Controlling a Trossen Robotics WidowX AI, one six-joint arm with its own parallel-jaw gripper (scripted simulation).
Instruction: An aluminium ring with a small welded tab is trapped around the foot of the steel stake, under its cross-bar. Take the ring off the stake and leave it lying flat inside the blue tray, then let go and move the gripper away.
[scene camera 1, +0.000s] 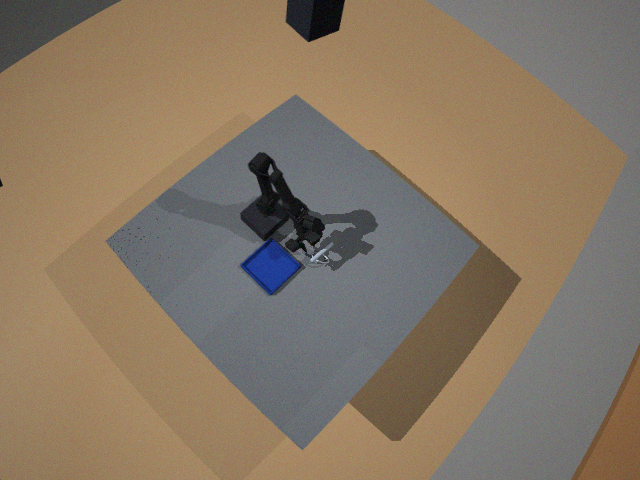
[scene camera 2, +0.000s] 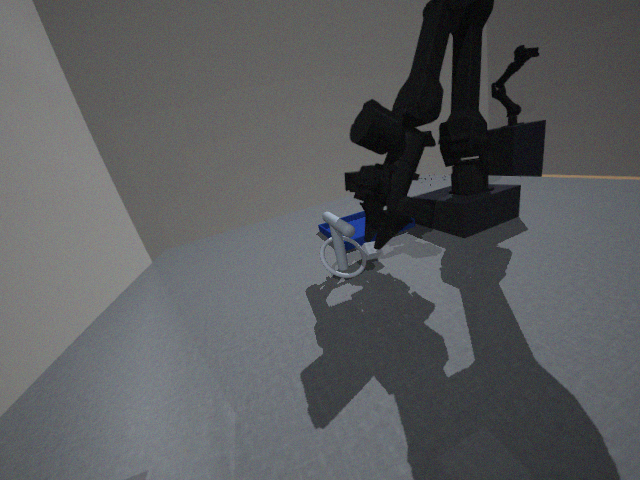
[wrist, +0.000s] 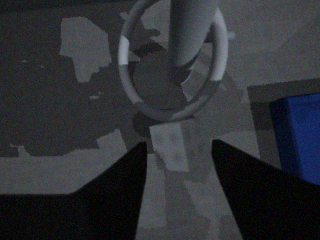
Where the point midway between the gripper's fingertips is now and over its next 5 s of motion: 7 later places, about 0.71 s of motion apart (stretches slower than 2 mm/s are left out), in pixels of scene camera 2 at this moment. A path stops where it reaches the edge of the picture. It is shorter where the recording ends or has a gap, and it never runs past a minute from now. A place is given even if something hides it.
My gripper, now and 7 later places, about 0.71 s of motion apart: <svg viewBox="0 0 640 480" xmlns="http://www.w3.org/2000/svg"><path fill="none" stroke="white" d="M371 245L369 252L368 244L364 236L362 229L360 224L358 219L359 215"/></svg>
